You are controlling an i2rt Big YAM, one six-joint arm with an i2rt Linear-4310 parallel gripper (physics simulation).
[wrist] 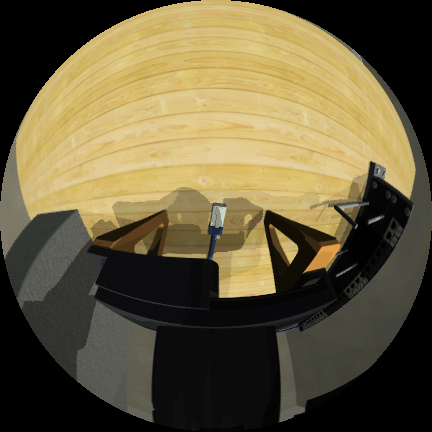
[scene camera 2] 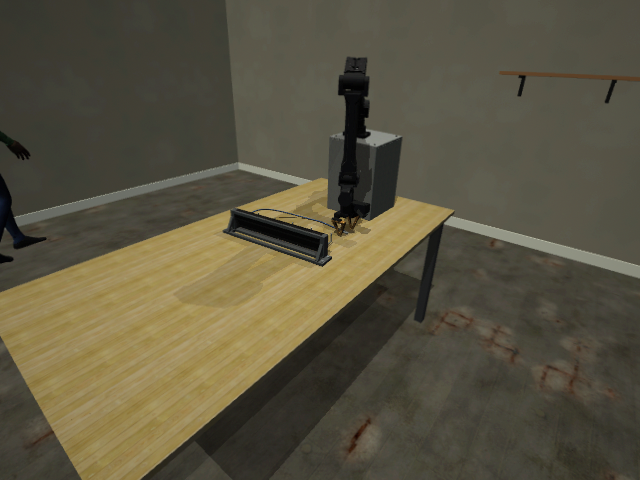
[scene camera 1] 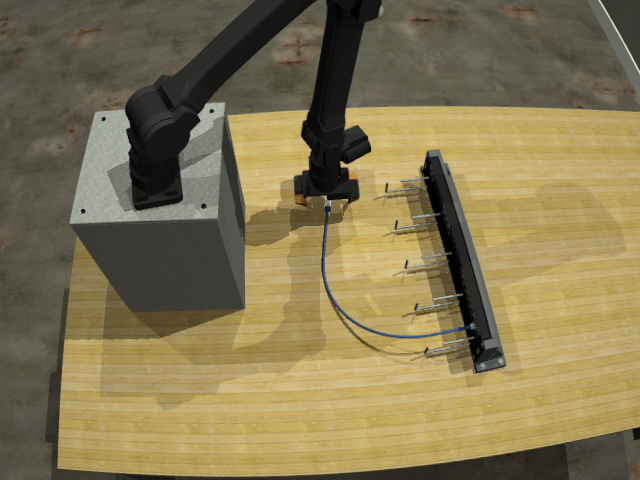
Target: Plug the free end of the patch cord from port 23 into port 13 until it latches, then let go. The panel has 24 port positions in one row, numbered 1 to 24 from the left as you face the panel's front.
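Seen in the pictures: gripper, fingertip midpoint: (wrist: 215, 215) (scene camera 2: 345, 232) (scene camera 1: 327, 203); arm's base at its link origin: (scene camera 1: 156, 178).
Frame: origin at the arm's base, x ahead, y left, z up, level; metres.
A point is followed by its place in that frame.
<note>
My gripper (scene camera 1: 326, 202) @(x 0.327, y 0.111, z -0.375 m) (scene camera 2: 346, 231) @(x 0.327, y 0.111, z -0.375 m) (wrist: 215, 215) @(x 0.327, y 0.111, z -0.375 m) is open, pointing down. The cord's free plug (scene camera 1: 327, 206) @(x 0.324, y 0.100, z -0.371 m) (wrist: 218, 217) @(x 0.330, y 0.112, z -0.369 m), clear with a blue boot, lies between the spread fingers with a gap on both sides; neither finger touches it in the wrist view. The blue cord (scene camera 1: 324, 258) @(x 0.287, y -0.027, z -0.373 m) (scene camera 2: 289, 212) @(x 0.317, y -0.199, z -0.351 m) (wrist: 212, 247) @(x 0.317, y 0.073, z -0.372 m) curves from this plug to the panel. Its other plug (scene camera 1: 471, 326) @(x 0.531, y -0.287, z -0.295 m) sits in the panel near the lower end in the first scene view. The black panel (scene camera 1: 466, 242) @(x 0.576, y -0.109, z -0.278 m) (scene camera 2: 279, 222) @(x 0.566, y -0.087, z -0.280 m) (wrist: 382, 197) @(x 0.567, y 0.119, z -0.337 m) stands upright. Port numbers are unreadable, so port 13 cannot be picked out.
Several pairs of thin metal rods (scene camera 1: 405, 189) @(x 0.512, y 0.099, z -0.362 m) (wrist: 355, 205) @(x 0.515, y 0.100, z -0.360 m) stick out from the panel's front toward the gripper side. The grey pedestal (scene camera 1: 180, 263) @(x 0.002, y -0.088, z -0.152 m) (scene camera 2: 385, 180) @(x 0.017, y 0.178, z -0.200 m) (wrist: 50, 250) @(x 0.138, y 0.145, z -0.304 m) carries the arm's base. A person's hand (scene camera 2: 19, 150) and legs show at the left edge of the second scene view.
</note>
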